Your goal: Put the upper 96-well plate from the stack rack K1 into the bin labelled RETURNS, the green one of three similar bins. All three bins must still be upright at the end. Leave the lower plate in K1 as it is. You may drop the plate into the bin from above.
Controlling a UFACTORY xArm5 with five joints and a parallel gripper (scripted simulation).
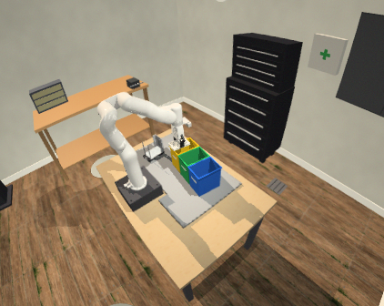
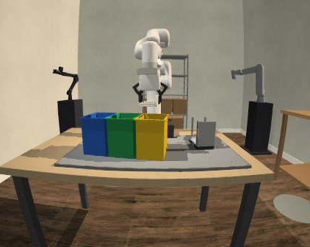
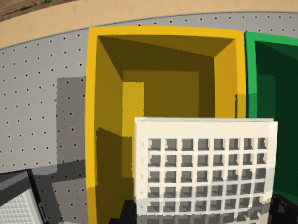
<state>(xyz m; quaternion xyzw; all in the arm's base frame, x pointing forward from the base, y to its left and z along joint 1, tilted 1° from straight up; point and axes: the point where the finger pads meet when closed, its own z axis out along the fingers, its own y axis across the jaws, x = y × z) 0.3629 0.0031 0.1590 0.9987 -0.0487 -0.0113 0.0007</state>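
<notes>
My hand is 160 mm above the green bin, 110 mm to the left of it and 40 mm short of it. The rest, counted from my hand: yellow bin (160 mm below, 50 mm ahead, 20 mm to the left); then blue bin (250 mm to the right, 160 mm below, 20 mm ahead); then white 96-well plate (10 mm below).
</notes>
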